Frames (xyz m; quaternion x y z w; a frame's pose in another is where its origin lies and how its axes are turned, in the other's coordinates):
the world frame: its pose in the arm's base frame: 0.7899 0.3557 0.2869 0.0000 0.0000 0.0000 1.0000
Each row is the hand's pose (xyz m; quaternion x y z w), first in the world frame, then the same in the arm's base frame.
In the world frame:
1: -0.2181 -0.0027 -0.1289 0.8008 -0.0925 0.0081 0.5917
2: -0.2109 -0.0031 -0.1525 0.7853 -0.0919 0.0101 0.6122
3: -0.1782 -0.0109 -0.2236 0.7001 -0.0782 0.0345 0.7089
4: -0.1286 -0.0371 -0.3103 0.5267 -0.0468 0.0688 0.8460
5: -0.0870 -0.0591 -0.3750 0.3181 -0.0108 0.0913 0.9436
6: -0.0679 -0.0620 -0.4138 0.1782 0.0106 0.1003 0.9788
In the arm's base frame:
1: 0.5718 0.3530 0.1580 0.8008 -0.0925 0.0081 0.5917
2: 0.5790 0.3526 0.1344 0.7853 -0.0919 0.0101 0.6122
3: 0.6117 0.3448 0.0633 0.7001 -0.0782 0.0345 0.7089
4: 0.6613 0.3186 -0.0234 0.5267 -0.0468 0.0688 0.8460
5: 0.7029 0.2966 -0.0881 0.3181 -0.0108 0.0913 0.9436
6: 0.7220 0.2937 -0.1269 0.1782 0.0106 0.1003 0.9788

